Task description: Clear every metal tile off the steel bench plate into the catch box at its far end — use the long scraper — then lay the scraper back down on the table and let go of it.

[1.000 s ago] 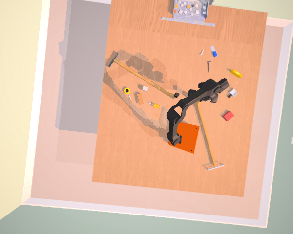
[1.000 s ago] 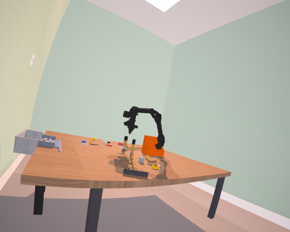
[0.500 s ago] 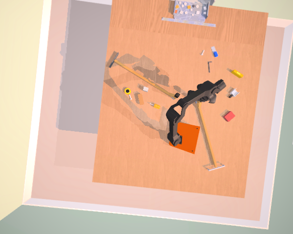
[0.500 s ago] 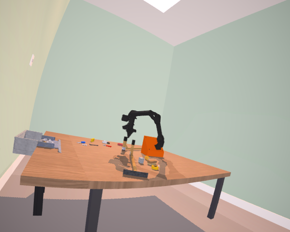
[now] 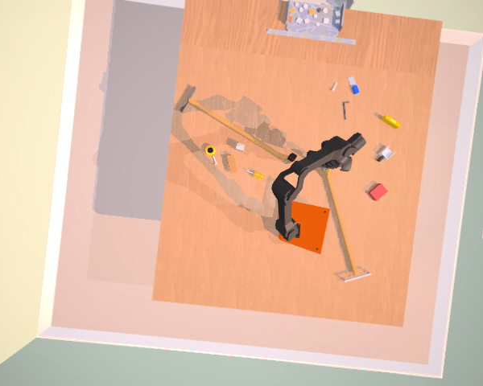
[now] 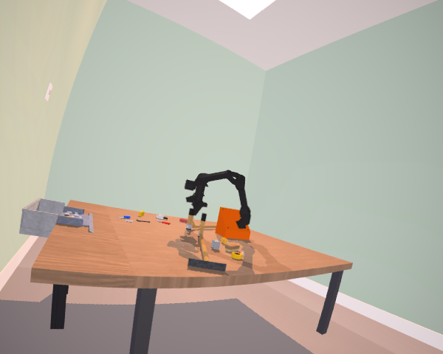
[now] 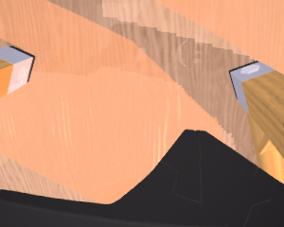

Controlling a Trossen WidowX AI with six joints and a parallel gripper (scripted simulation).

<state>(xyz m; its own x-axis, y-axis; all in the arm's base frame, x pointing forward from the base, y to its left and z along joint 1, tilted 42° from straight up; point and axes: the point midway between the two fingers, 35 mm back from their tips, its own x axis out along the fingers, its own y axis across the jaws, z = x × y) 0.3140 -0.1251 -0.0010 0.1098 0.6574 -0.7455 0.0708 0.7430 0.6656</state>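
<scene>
The long scraper lies 390 mm to the left of my gripper tip, 140 mm ahead of it and 50 mm below it. The rest, counted from my gripper tip: wooden block (410 mm to the left, 100 mm below, 30 mm behind); grey square piece (380 mm to the left, 90 mm below, 50 mm ahead); hex key (310 mm ahead, 140 mm to the right, 110 mm below).
</scene>
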